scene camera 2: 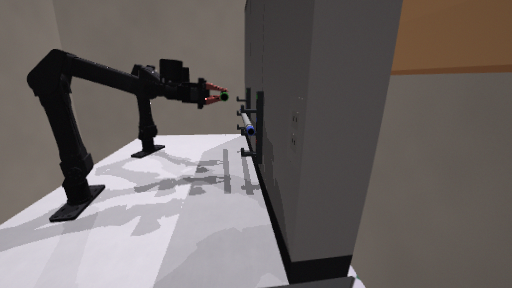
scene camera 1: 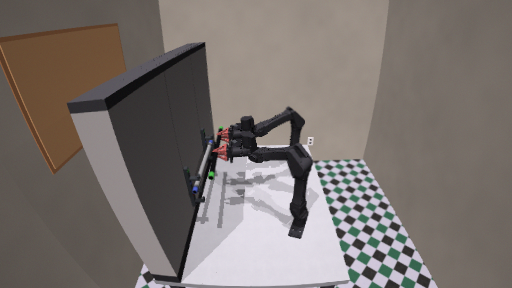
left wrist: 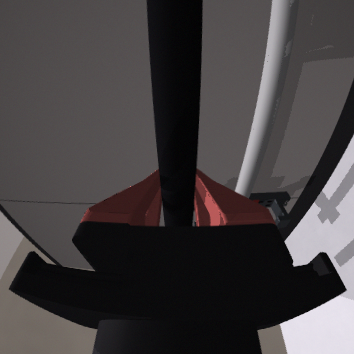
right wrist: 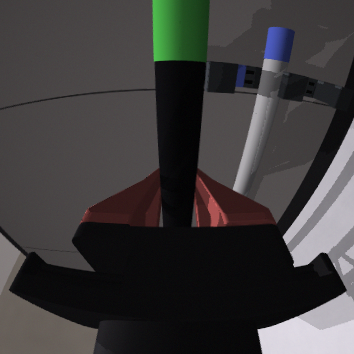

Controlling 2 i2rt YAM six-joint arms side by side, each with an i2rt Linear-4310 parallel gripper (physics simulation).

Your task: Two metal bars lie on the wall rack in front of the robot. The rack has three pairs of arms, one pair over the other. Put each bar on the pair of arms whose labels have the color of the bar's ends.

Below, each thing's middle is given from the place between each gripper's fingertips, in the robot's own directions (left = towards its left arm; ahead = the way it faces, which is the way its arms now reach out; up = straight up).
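Labels:
Distances from my left hand: green-ended bar (right wrist: 179,41), 1 cm behind, 4 cm to the right; blue-ended bar (right wrist: 279,40), 8 cm ahead, 5 cm to the right, 10 cm below; rack post (scene camera 2: 260,94), 10 cm ahead, 25 cm to the right, 11 cm below.
Distances from my right hand: green-ended bar, 14 cm to the left, 3 cm behind; blue-ended bar, 13 cm to the left, 6 cm ahead, 10 cm below; rack post, 6 cm to the right, 8 cm ahead, 11 cm below.

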